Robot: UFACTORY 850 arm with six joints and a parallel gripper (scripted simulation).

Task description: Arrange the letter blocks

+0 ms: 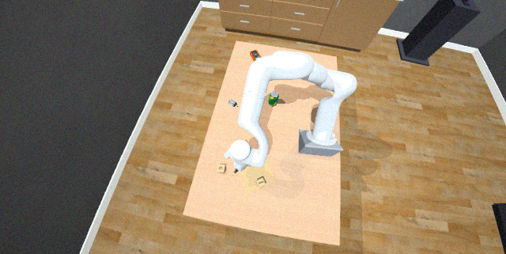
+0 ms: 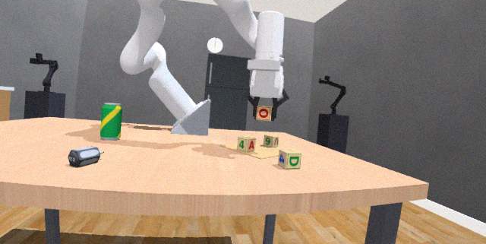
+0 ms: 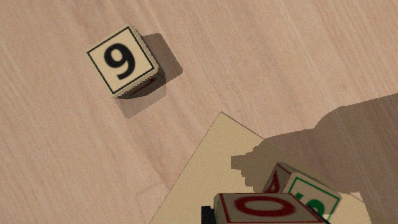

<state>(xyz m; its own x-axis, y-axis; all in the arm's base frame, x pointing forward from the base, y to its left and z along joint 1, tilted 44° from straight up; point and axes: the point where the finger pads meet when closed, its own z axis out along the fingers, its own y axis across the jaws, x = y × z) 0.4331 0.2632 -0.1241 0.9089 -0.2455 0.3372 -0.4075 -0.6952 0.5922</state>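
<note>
My hand is 80 mm past the tan mat, 10 mm to the right of it and 130 mm above it. From my hand the other things lie so: grey device 180 mm ahead, 420 mm to the right, 110 mm below; then yellow can 90 mm behind, 500 mm to the right, 70 mm below.
</note>
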